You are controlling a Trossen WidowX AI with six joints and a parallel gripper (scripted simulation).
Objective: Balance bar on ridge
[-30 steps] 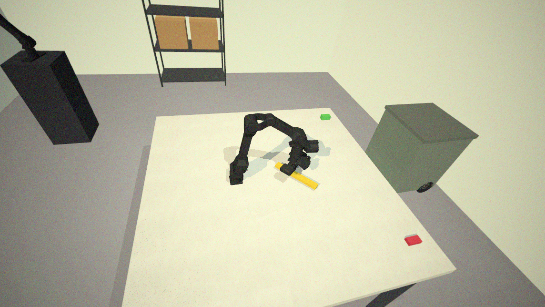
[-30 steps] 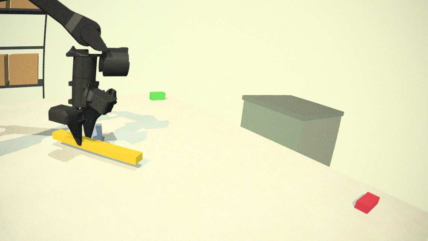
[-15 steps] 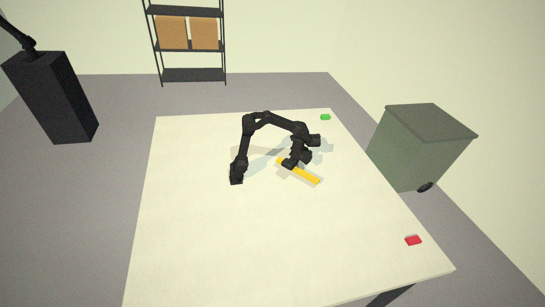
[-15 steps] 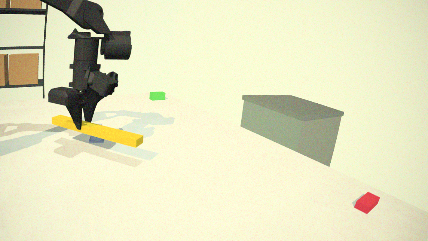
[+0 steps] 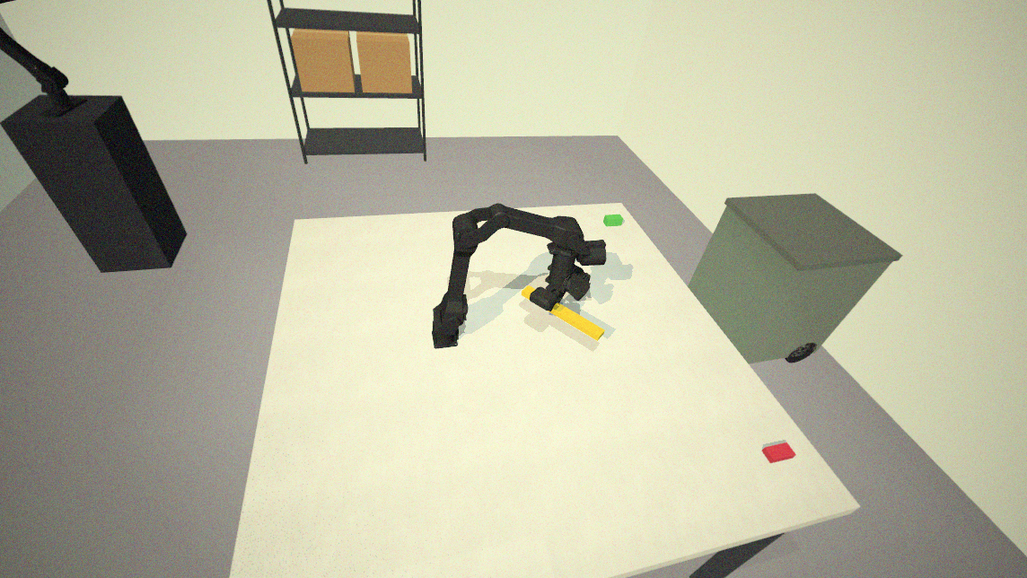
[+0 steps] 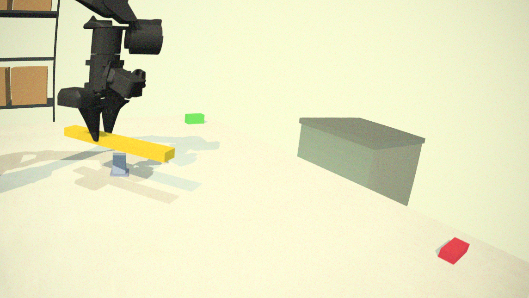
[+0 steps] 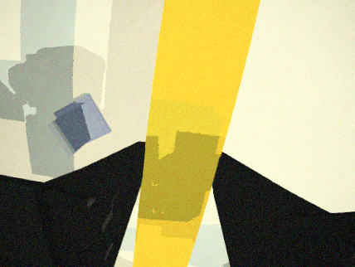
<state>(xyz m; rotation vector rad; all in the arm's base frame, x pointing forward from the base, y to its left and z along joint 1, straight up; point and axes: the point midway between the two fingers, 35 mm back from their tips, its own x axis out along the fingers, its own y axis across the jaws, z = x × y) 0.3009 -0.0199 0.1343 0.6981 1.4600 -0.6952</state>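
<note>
The yellow bar lies 2 cm to the right of my gripper tip and 2 cm ahead of it. Also, from my gripper tip: green block 52 cm to the left, 44 cm ahead, 8 cm below; then red block 48 cm to the right, 44 cm ahead, 9 cm below.
</note>
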